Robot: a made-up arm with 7 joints.
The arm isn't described. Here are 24 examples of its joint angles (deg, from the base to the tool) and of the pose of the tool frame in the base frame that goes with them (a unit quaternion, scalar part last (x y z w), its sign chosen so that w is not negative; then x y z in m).
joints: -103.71 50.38 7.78 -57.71 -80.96 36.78 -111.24
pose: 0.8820 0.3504 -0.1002 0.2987 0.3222 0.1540 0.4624
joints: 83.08 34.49 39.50 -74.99 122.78 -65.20 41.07
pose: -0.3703 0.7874 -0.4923 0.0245 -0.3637 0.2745 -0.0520
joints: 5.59 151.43 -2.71 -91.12 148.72 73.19 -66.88
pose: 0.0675 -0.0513 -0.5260 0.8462 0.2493 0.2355 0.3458
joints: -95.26 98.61 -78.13 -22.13 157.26 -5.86 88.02
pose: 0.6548 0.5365 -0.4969 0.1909 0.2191 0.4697 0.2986
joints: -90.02 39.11 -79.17 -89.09 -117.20 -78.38 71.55
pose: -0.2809 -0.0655 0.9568 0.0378 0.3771 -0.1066 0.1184
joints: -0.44 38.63 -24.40 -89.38 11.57 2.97 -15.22
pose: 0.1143 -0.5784 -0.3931 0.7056 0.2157 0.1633 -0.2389
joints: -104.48 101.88 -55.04 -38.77 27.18 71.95 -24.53
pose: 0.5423 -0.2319 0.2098 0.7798 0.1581 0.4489 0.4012
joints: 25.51 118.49 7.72 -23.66 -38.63 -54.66 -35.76
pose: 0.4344 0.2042 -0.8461 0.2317 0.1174 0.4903 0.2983
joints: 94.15 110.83 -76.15 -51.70 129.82 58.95 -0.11
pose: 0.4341 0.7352 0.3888 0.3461 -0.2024 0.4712 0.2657
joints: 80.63 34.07 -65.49 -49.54 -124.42 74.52 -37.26
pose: -0.1674 -0.0700 0.9756 0.1234 -0.4814 0.0166 -0.0835
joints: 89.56 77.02 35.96 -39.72 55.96 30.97 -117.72
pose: 0.1529 0.5826 -0.4904 0.6298 -0.2559 0.4874 0.1231
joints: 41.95 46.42 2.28 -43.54 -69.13 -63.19 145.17
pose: -0.2057 0.0366 0.4481 0.8692 -0.1781 0.3771 -0.2383
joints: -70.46 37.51 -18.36 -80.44 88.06 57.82 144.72
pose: -0.5758 0.2332 0.5996 0.5046 0.4400 0.0019 0.1519
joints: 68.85 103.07 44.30 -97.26 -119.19 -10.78 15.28
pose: -0.4494 -0.2046 0.8581 0.1410 0.1350 0.3612 0.0866
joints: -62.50 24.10 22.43 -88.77 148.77 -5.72 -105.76
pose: -0.2364 -0.9360 0.1347 0.2234 0.3953 0.0745 0.1790
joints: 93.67 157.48 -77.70 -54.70 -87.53 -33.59 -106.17
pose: 0.9067 0.1464 0.0310 0.3944 0.2003 0.4675 0.1996
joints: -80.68 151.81 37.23 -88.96 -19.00 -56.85 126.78
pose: 0.3085 -0.7363 -0.5927 0.1070 -0.3111 0.1158 0.4087
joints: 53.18 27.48 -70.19 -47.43 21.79 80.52 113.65
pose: 0.6084 0.4382 0.3180 0.5802 -0.3844 0.0722 -0.2405
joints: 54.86 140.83 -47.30 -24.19 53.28 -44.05 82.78
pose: 0.4410 -0.3069 -0.1219 0.8346 0.1942 0.4692 0.3525
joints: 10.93 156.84 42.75 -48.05 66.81 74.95 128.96
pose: -0.1627 -0.7061 0.6538 0.2181 0.2004 0.1834 0.5407
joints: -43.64 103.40 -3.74 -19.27 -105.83 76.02 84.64
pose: -0.9669 0.1874 -0.1569 0.0729 0.1243 0.4813 0.3117
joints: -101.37 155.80 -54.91 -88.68 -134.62 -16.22 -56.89
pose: -0.2188 -0.8997 0.3561 0.1262 -0.1410 0.3465 0.3462
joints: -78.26 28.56 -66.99 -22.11 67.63 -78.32 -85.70
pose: -0.6025 0.7660 0.2239 0.0104 0.5079 0.0274 0.0348
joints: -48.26 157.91 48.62 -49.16 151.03 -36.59 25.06
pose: 0.5171 0.7547 0.1800 0.3614 -0.2112 0.1362 0.5600
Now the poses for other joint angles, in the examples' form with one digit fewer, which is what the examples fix.
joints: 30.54 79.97 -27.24 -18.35 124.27 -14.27 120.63
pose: 0.077 0.653 -0.749 0.079 -0.126 0.525 -0.065
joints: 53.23 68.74 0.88 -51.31 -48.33 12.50 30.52
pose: 0.480 0.180 -0.411 0.754 -0.141 0.469 -0.087
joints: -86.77 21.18 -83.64 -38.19 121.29 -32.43 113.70
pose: -0.804 -0.143 0.483 0.316 0.500 -0.112 0.027
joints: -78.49 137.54 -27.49 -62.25 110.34 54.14 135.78
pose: -0.676 -0.385 0.628 0.042 -0.048 0.385 0.423
